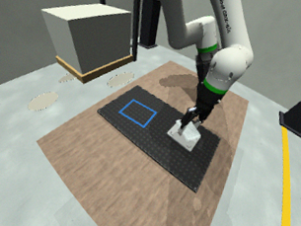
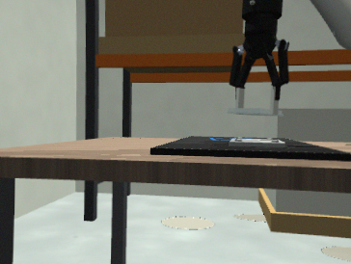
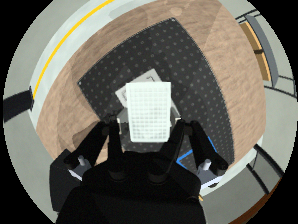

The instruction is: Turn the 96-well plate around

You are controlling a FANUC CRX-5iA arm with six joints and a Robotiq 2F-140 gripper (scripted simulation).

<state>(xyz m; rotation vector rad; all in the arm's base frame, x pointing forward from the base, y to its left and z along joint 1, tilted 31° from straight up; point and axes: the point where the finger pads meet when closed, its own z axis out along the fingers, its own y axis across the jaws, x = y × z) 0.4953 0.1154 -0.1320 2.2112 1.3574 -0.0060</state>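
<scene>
The white 96-well plate lies 20 mm below my hand. Round my hand: grey plate nest N1: 100 mm below.
</scene>
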